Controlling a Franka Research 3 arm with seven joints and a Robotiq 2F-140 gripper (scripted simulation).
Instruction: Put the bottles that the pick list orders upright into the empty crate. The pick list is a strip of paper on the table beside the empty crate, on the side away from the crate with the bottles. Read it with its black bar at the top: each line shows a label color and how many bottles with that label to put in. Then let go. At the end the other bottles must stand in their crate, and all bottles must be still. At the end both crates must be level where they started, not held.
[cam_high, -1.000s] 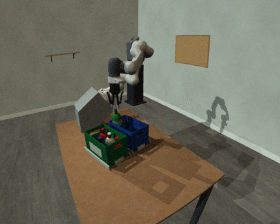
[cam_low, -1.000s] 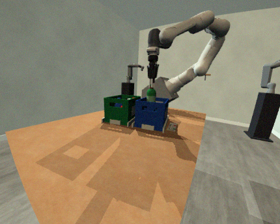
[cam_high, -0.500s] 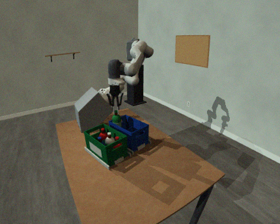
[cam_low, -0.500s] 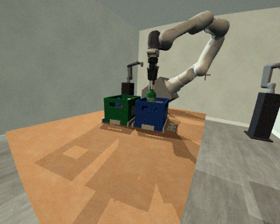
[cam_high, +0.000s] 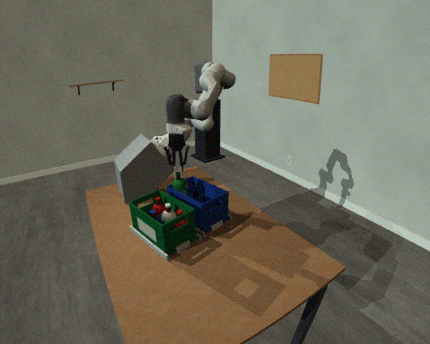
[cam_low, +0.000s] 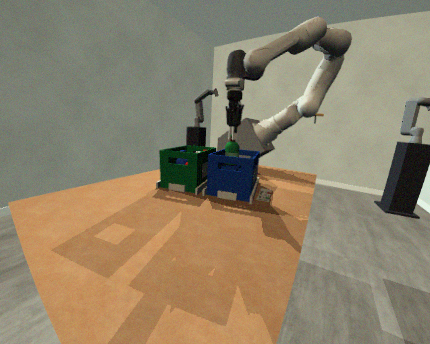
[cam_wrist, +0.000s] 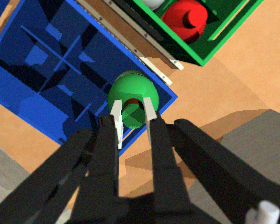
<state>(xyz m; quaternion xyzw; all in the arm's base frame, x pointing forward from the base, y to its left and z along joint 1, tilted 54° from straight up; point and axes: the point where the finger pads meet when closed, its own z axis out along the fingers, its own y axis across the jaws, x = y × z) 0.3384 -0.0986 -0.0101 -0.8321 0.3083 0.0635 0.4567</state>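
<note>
Right now my hand is 8 cm above the green bottle. From my hand the other things lie so: white bottle 17 cm below, 13 cm to the right, 11 cm ahead; then green crate 18 cm below, 17 cm to the right, 12 cm ahead; then blue crate 18 cm below, 8 cm ahead, 6 cm to the left.
</note>
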